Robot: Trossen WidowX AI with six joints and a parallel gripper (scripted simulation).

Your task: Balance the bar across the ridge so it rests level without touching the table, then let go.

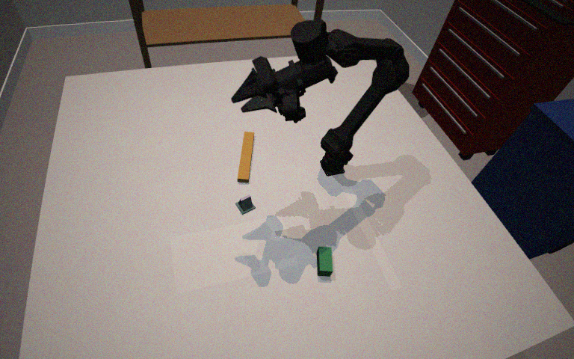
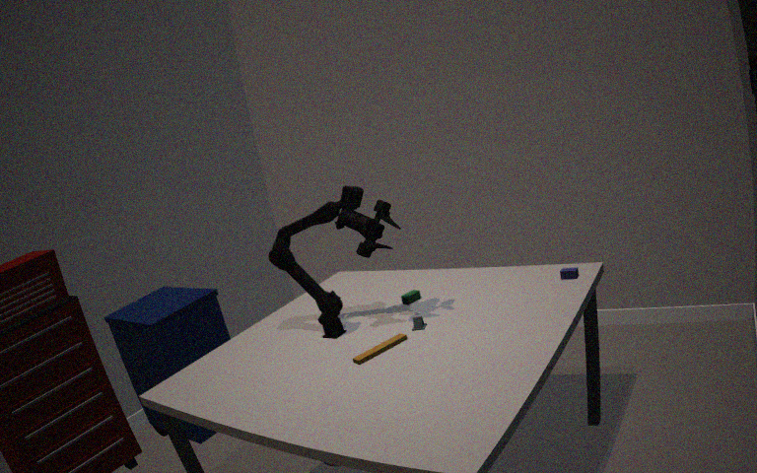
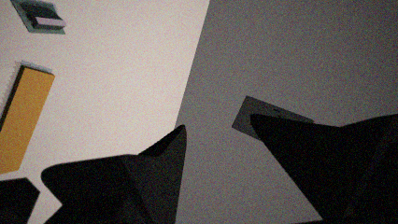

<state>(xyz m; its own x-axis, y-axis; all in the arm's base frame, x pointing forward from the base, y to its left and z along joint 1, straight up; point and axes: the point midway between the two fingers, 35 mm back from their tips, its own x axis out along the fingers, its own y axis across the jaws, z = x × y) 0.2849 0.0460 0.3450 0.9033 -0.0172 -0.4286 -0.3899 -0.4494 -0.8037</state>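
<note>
The bar lies 50 mm behind my gripper tip, 140 mm to the right of it and 320 mm below it. From my gripper tip the other things lie so: blue block 420 mm ahead, 450 mm to the left, 310 mm below; green block 170 mm behind, 260 mm to the left, 310 mm below.
</note>
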